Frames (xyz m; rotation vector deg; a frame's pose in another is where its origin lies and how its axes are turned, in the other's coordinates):
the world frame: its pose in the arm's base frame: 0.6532 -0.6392 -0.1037 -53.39 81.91 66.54
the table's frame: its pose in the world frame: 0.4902 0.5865 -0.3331 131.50 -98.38 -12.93
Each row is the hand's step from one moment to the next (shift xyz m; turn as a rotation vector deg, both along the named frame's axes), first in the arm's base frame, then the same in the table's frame.
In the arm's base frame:
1: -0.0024 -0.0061 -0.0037 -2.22 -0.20 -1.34
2: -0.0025 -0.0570 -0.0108 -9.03 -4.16 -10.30
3: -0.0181 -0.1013 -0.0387 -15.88 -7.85 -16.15
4: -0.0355 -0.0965 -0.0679 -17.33 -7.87 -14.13
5: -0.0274 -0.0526 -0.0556 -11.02 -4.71 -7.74
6: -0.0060 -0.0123 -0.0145 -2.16 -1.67 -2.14
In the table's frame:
1: 0.0007 -0.0055 0.0051 -1.30 -2.25 -0.02
2: 0.0130 -0.0218 0.0522 -2.48 -13.97 1.88
3: 0.0199 -0.0620 0.0886 -5.16 -23.00 4.33
4: 0.0171 -0.0944 0.0774 -7.34 -21.99 4.97
5: 0.0107 -0.0712 0.0378 -5.28 -12.86 3.20
6: 0.0035 -0.0177 0.0084 -0.62 -3.20 1.18

